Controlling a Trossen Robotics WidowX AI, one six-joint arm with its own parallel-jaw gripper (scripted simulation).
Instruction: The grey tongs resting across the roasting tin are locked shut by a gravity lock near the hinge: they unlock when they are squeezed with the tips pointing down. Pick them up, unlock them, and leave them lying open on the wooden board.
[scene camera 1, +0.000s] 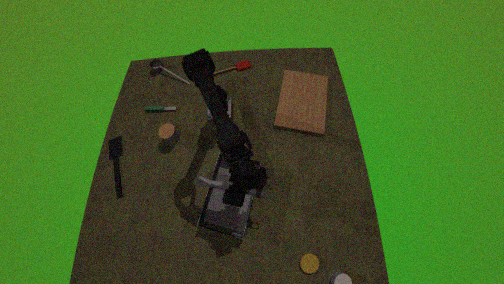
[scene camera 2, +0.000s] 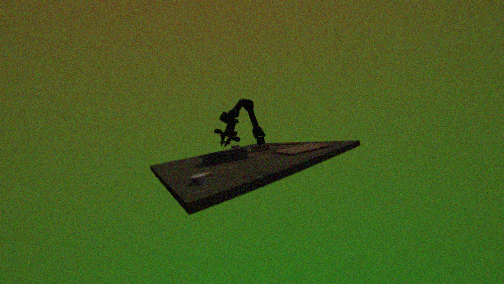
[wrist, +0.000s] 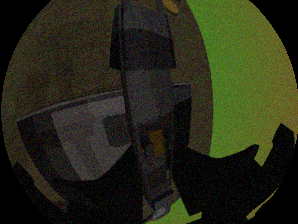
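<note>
My gripper (wrist: 150, 141) in sight. Roasting tin (scene camera 1: 217, 216) visible. Wrist view too: roasting tin (wrist: 74, 139). Wooden board (scene camera 1: 302, 105) visible.
</note>
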